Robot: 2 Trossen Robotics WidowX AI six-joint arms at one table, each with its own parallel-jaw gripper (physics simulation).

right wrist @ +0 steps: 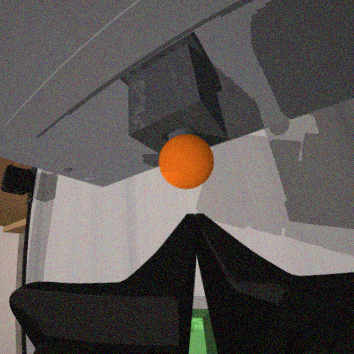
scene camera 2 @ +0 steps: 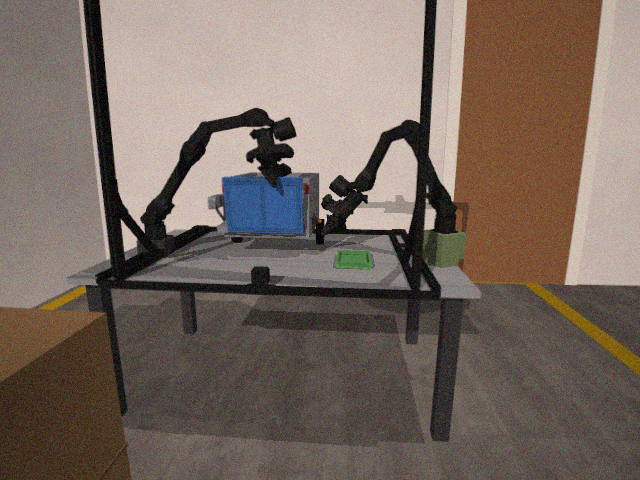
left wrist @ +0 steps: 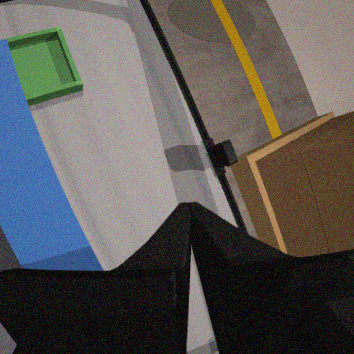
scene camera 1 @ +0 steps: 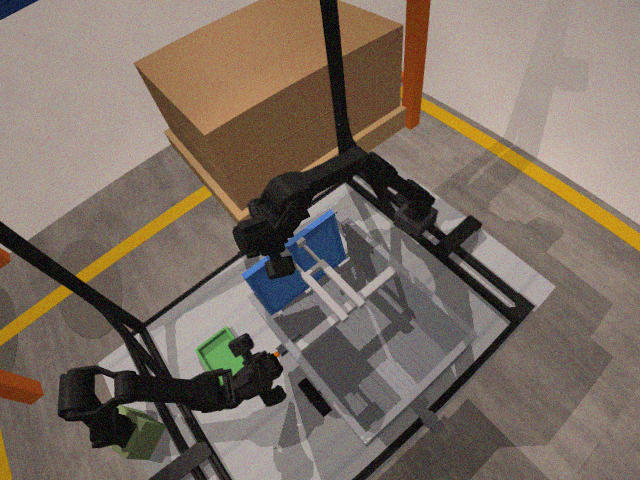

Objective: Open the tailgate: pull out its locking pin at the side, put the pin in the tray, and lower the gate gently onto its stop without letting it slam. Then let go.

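Places are measured from the left arm's base along level axes (x left, y back, z up), in centimetres.
Where they show: left gripper, fingertip midpoint: (scene camera 2: 274,187) (left wrist: 187,210); right gripper, fingertip midpoint: (right wrist: 194,221) (scene camera 2: 321,235) (scene camera 1: 273,354); left arm's base, origin of the base link: (scene camera 2: 155,237) (scene camera 1: 416,211); right arm's base, origin of the base link: (scene camera 2: 444,231) (scene camera 1: 121,430).
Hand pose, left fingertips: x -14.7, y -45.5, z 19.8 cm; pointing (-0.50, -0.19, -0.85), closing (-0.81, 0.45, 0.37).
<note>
Things, the pixels of their centre, and the offset from my left fingertips. "spot": a spot on its surface instead.
- dark block, surface spot: (right wrist: 165,95) spot: dx +17.7, dy -13.7, dz -13.1 cm
- green tray, body centre: (left wrist: 24,69) (scene camera 1: 224,358) (scene camera 2: 353,259) dx +3.3, dy -26.4, dz -25.0 cm
The blue tailgate (scene camera 1: 328,240) (scene camera 2: 245,206) (left wrist: 35,175) stands upright at the end of the grey truck body. The locking pin shows its orange ball head (scene camera 1: 276,354) (scene camera 2: 320,221) (right wrist: 186,161) at a dark block (right wrist: 165,95) on the side; a short stem joins it to the block. My right gripper (scene camera 2: 324,235) (right wrist: 194,221) is shut and empty, its tips just apart from the ball in the right wrist view. My left gripper (scene camera 2: 274,184) (left wrist: 187,210) is shut and empty by the gate's upper edge; contact is unclear. The green tray (scene camera 1: 210,339) (scene camera 2: 354,267) (left wrist: 70,56) lies on the table without a pin visible in it.
Pale bars (scene camera 1: 336,281) cross the truck's open top. An olive bin (scene camera 1: 147,434) (scene camera 2: 448,248) stands beside the right arm's base. A black block (scene camera 2: 260,275) sits on the table's frame. A big cardboard box (scene camera 1: 268,67) (scene camera 2: 56,392) (left wrist: 310,195) stands past the table edge.
</note>
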